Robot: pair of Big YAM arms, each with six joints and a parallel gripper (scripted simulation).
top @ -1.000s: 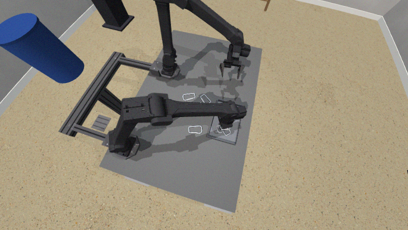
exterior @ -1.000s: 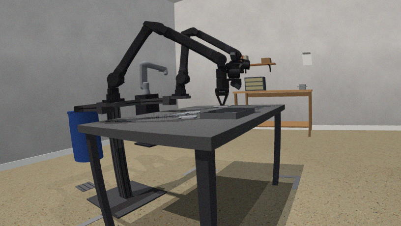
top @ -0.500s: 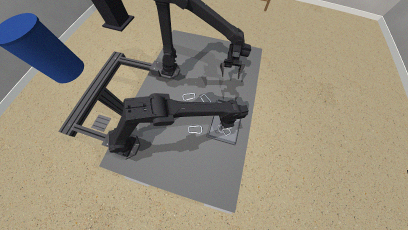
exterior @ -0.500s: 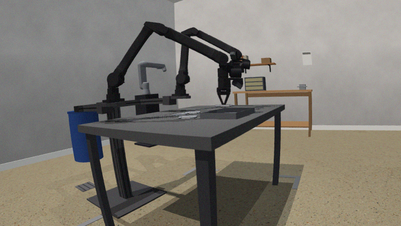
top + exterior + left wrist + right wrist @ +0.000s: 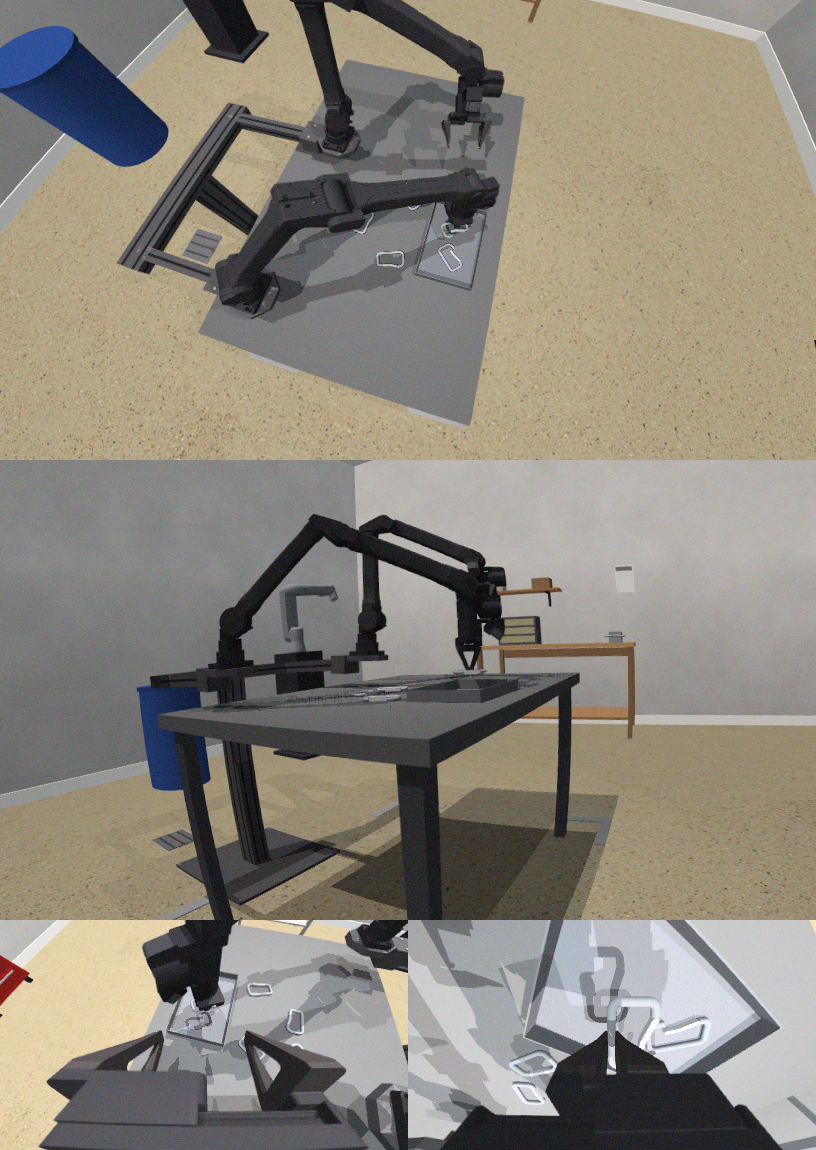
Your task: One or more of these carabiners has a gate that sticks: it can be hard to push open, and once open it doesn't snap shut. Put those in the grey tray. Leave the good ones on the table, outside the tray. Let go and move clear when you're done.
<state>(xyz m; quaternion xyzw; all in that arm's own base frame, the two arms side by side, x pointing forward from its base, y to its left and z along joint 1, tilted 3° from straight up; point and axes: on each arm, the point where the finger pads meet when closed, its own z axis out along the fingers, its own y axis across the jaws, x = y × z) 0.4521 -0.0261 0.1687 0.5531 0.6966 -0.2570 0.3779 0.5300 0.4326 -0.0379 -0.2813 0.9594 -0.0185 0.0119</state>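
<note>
Now: the grey tray 60 mm below my right hand, 50 mm to the right of it and 20 mm ahead of it.
</note>
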